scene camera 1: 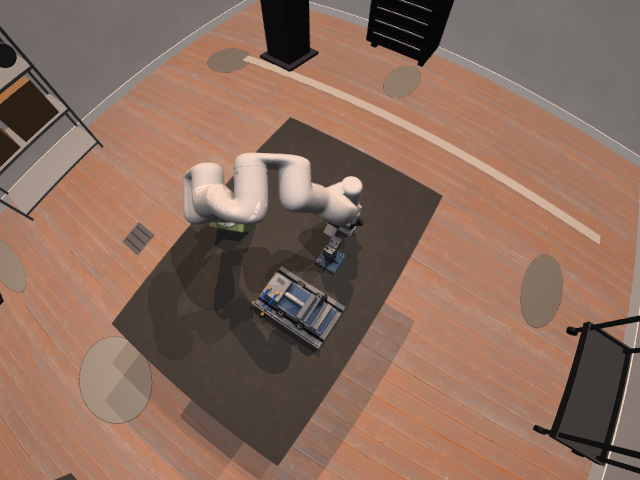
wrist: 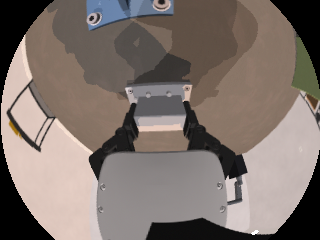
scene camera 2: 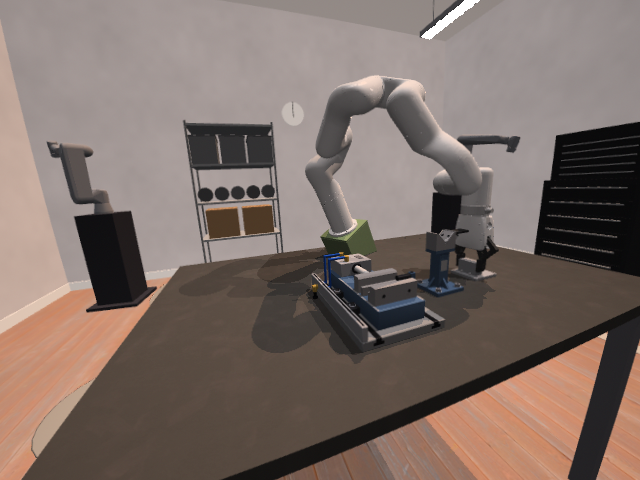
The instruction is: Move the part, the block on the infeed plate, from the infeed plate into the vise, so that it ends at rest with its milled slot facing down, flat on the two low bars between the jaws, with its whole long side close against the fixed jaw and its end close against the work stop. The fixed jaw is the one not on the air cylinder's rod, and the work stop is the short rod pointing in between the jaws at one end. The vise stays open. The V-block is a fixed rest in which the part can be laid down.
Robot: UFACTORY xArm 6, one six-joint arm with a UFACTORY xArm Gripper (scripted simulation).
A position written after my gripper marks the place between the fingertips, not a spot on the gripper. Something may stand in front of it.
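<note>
My own gripper [wrist: 160, 109] is there to be seen, and so is a part [wrist: 158, 113]. I can also see a grey rail [scene camera 2: 361, 332].
</note>
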